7 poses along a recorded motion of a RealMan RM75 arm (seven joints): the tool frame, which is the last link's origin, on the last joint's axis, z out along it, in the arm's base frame.
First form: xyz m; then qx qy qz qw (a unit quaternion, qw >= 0).
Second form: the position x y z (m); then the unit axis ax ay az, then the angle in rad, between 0 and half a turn. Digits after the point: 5 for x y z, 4 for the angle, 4 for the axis.
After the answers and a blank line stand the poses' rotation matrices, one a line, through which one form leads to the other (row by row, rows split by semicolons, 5 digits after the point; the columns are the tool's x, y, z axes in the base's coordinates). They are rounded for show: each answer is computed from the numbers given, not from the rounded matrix.
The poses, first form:
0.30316 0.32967 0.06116 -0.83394 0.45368 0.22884 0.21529
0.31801 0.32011 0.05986 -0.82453 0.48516 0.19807 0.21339
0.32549 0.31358 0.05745 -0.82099 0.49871 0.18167 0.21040
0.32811 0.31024 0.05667 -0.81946 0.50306 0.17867 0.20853
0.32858 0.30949 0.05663 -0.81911 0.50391 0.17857 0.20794
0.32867 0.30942 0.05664 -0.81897 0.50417 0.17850 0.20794
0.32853 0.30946 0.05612 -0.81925 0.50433 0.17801 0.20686
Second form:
0.30316 0.32967 0.06116 -0.8540 0.4646 0.2343 2.7076
0.31801 0.32011 0.05986 -0.8440 0.4966 0.2027 2.7115
0.32549 0.31358 0.05745 -0.8398 0.5101 0.1858 2.7176
0.32811 0.31024 0.05667 -0.8379 0.5144 0.1827 2.7214
0.32858 0.30949 0.05663 -0.8374 0.5152 0.1826 2.7227
0.32867 0.30942 0.05664 -0.8373 0.5154 0.1825 2.7227
0.32853 0.30946 0.05612 -0.8374 0.5155 0.1819 2.7249

0.48361 -0.85522 -0.18633; -0.65815 -0.49565 0.56672; -0.57702 -0.15144 -0.80256
0.45077 -0.88459 -0.11957; -0.71553 -0.43817 0.54409; -0.53369 -0.15970 -0.83047
0.43657 -0.89531 -0.08844; -0.74242 -0.41405 0.52667; -0.50815 -0.16427 -0.84546
0.43001 -0.89900 -0.08302; -0.74997 -0.40689 0.52153; -0.50264 -0.16200 -0.84918
0.42837 -0.89979 -0.08297; -0.75126 -0.40567 0.52062; -0.50211 -0.16069 -0.84975
0.42790 -0.90003 -0.08270; -0.75157 -0.40515 0.52058; -0.50205 -0.16060 -0.84980
0.42793 -0.89999 -0.08302; -0.75270 -0.40572 0.51849; -0.50032 -0.15939 -0.85104

